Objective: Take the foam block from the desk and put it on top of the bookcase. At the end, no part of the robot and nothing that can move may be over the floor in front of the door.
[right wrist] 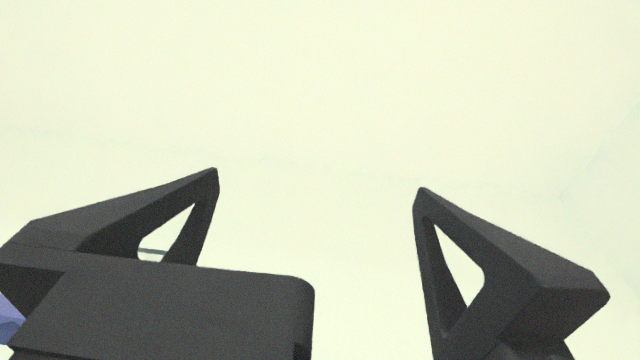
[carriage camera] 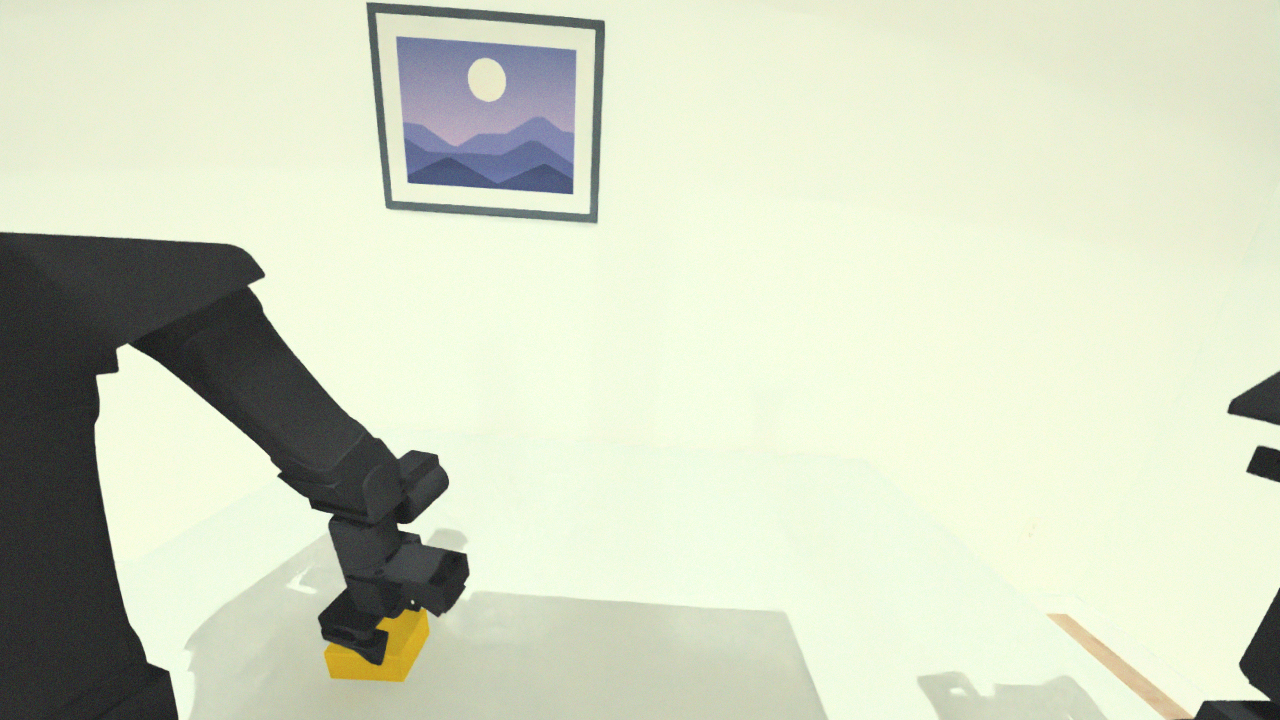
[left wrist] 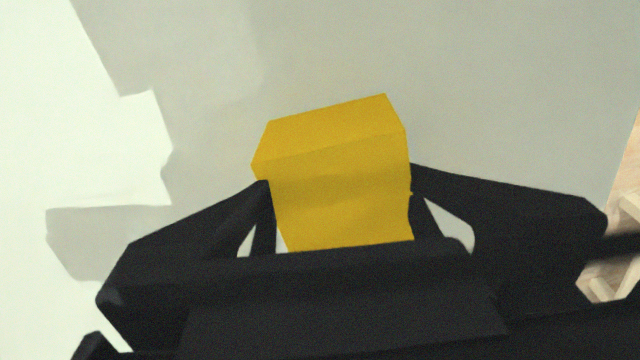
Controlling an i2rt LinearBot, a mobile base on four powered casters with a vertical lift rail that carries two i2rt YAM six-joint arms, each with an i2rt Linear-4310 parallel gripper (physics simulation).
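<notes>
The yellow foam block is on the pale desk, at the lower left of the carriage view; whether its underside touches the desk is hard to tell. My left gripper points down with one finger against each side of the block and is shut on it. The gripper's body hides the near end of the block in the left wrist view. My right gripper is open and empty, facing a pale wall. The bookcase and the door do not show in these views.
A framed mountain picture hangs on the wall behind the desk. Wood-coloured floor shows past the desk's edge. Pale wooden pieces show at the lower right of the left wrist view. Part of my right arm stands at the carriage view's right edge.
</notes>
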